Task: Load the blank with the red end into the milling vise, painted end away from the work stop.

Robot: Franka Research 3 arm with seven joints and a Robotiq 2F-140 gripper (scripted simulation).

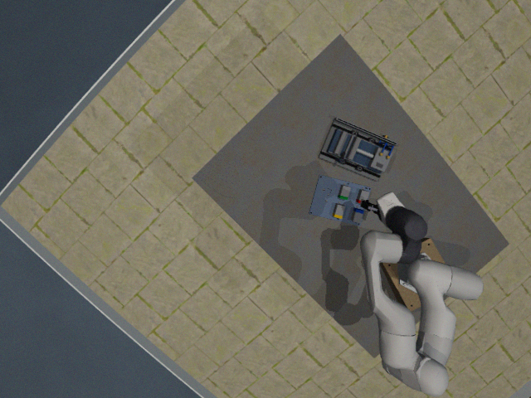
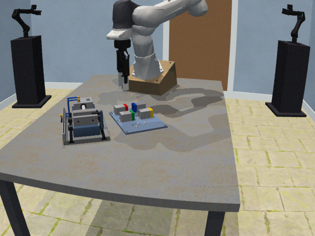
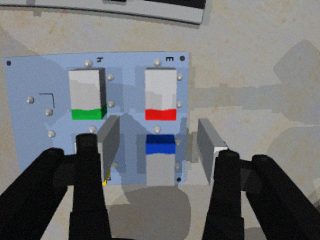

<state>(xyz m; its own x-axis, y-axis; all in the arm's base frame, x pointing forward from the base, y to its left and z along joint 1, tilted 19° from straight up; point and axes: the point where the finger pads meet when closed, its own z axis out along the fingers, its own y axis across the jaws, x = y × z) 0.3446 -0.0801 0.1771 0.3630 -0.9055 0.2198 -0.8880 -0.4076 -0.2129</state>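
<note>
Right now my hand is 140 mm above the red-ended blank and 10 mm to the left of it. Round my hand: blue blank: 140 mm below, 70 mm to the left, 30 mm behind; then green blank: 140 mm below, 90 mm ahead, 20 mm to the left; then yellow blank: 140 mm below, 110 mm to the left, 50 mm ahead.
</note>
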